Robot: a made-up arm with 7 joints. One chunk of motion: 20 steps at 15 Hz.
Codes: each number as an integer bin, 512 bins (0 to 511) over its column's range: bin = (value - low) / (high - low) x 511, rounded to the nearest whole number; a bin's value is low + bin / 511 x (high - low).
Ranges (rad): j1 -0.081..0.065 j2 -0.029..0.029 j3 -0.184..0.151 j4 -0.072..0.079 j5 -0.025..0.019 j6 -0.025..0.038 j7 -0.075..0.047
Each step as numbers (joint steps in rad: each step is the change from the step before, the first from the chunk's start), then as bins.
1 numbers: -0.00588 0.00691 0.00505 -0.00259 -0.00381 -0.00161 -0.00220
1 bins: 263 316 288 235 246 190 305
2 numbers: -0.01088 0.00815 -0.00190 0.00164 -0.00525 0.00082 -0.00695
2 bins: 245 327 278 249 229 209 285
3 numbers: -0.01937 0.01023 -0.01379 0.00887 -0.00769 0.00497 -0.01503
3 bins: 216 346 260 274 201 243 251
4 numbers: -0.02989 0.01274 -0.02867 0.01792 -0.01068 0.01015 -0.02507
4 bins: 179 368 237 304 166 285 209
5 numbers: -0.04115 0.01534 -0.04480 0.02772 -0.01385 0.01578 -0.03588
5 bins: 139 391 212 337 129 331 164
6 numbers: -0.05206 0.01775 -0.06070 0.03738 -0.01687 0.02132 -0.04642
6 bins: 101 412 188 370 94 376 120
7 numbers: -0.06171 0.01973 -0.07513 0.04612 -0.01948 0.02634 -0.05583
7 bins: 68 429 166 400 64 416 80
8 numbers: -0.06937 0.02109 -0.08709 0.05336 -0.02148 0.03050 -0.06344
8 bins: 41 441 148 424 41 450 48
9 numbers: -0.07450 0.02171 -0.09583 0.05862 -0.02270 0.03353 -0.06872
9 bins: 23 447 134 442 27 475 26
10 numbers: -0.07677 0.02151 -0.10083 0.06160 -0.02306 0.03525 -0.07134
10 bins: 15 445 127 452 23 489 15
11 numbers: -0.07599 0.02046 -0.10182 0.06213 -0.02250 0.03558 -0.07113
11 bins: 18 436 125 454 29 491 16
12 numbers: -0.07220 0.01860 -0.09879 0.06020 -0.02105 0.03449 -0.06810
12 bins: 31 419 130 447 46 483 29
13 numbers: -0.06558 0.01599 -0.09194 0.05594 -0.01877 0.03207 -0.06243
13 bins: 54 396 140 433 72 463 53
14 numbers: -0.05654 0.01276 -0.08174 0.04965 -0.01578 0.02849 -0.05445
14 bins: 86 368 156 412 107 434 86
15 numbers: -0.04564 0.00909 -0.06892 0.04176 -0.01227 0.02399 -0.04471
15 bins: 124 336 176 385 148 397 127
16 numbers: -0.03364 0.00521 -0.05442 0.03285 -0.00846 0.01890 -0.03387
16 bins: 166 301 198 355 192 356 172
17 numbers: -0.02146 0.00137 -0.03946 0.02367 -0.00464 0.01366 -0.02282
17 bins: 208 268 220 324 236 314 219
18 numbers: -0.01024 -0.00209 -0.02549 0.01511 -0.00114 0.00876 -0.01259
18 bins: 248 237 242 295 277 274 261
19 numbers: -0.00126 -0.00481 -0.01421 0.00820 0.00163 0.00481 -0.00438
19 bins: 279 213 259 271 309 242 296
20 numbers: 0.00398 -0.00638 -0.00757 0.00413 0.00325 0.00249 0.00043
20 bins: 297 199 269 258 328 223 316
